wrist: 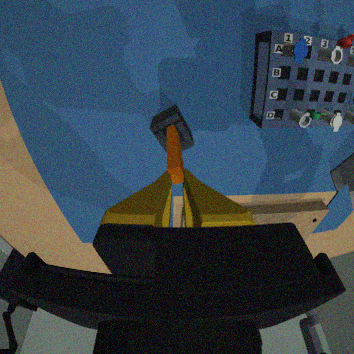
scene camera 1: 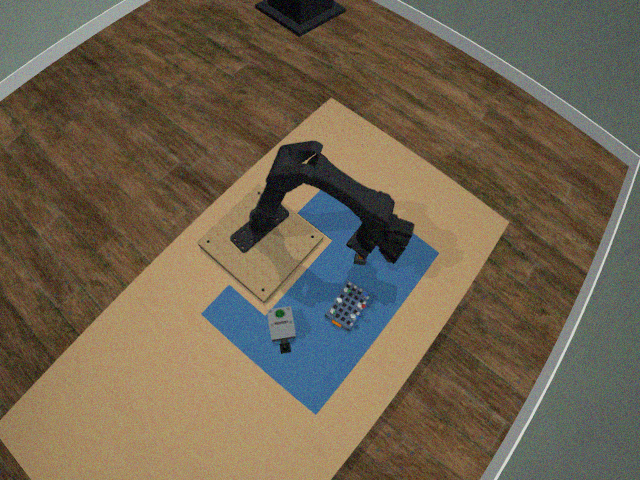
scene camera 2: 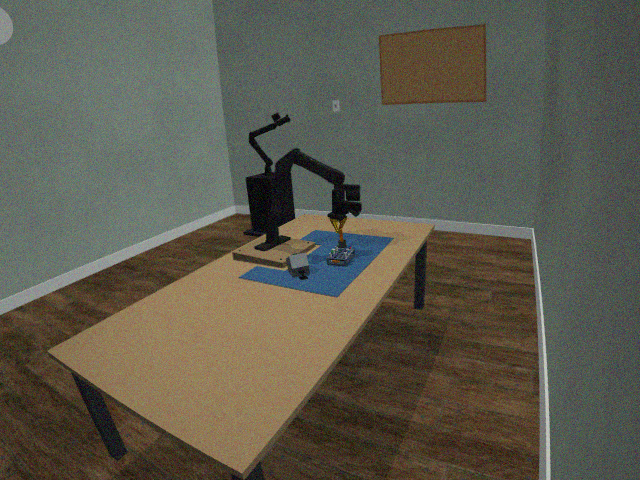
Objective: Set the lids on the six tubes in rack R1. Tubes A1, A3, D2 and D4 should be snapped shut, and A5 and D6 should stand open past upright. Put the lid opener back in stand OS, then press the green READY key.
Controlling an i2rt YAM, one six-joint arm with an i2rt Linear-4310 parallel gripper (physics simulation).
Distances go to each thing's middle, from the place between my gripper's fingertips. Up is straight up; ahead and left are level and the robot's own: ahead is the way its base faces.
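Labels:
The grey box with green button [scene camera 1: 281, 324] is 32 cm to the right of my hand and 3 cm below it. As for the orange lid opener [wrist: 174, 165], that's 2 cm below my hand and 1 cm ahead of it.

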